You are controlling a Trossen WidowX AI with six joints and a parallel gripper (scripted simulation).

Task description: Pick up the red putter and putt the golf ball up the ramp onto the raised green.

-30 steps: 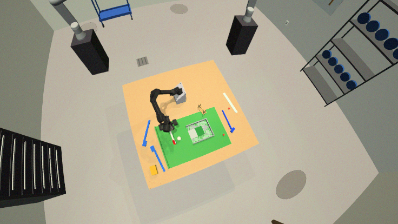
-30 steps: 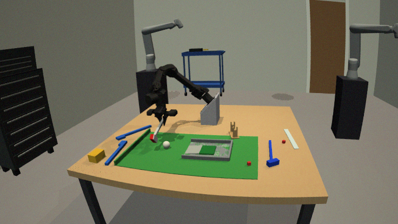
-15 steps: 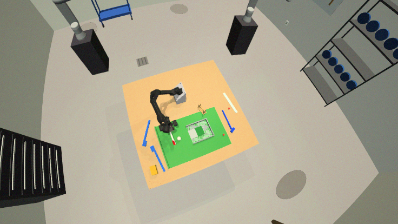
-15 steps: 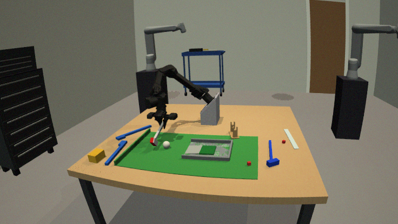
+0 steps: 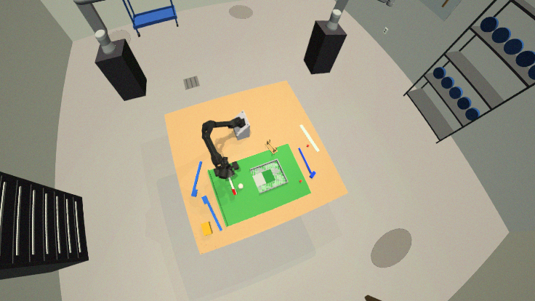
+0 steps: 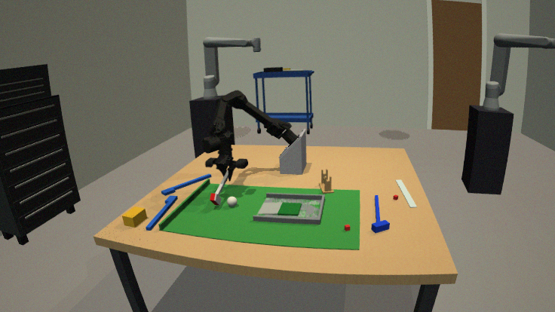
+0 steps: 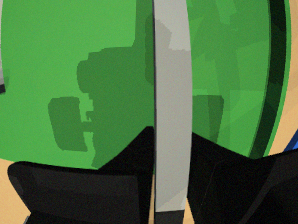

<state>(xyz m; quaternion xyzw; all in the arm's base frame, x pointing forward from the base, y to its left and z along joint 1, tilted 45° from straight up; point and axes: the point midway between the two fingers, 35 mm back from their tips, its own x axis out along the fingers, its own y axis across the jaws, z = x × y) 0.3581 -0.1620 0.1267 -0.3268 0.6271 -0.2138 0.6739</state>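
The white golf ball lies 130 mm ahead of my gripper tip, 80 mm to the left of it and 30 mm below it. The rest, counted from my gripper tip: yellow block 390 mm ahead, 250 mm to the right, 40 mm below; small wooden stand 150 mm behind, 410 mm to the left, 20 mm below; green mat 130 mm ahead, 230 mm to the left, 60 mm below.
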